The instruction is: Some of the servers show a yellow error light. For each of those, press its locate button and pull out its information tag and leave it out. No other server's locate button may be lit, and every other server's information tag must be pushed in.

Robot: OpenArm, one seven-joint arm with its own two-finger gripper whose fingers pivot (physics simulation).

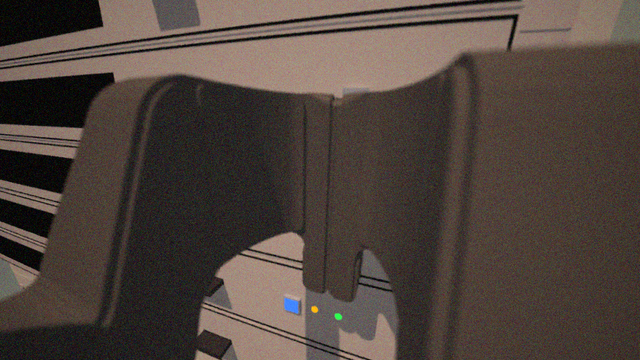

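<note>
My gripper [342,196] is shut and empty, its fingertips in front of the rack's server fronts. Just left of the tips, a server shows a locate button [292,304] lit blue, a yellow light [314,309] and a green light [338,316]. A dark information tag [215,287], partly hidden by the left finger, sticks out at the left of that server. Another dark tag [215,343] sticks out on the server below. A grey, unlit button [356,91] peeks out above the fingers on a higher server; the fingers hide most of that front.
Black vent openings [40,100] of several servers run down the left. A grey shadow patch [176,14] lies on the server front at the top. The fingers cast a shadow on the fronts below. Greenish wall [627,22] shows at the upper right.
</note>
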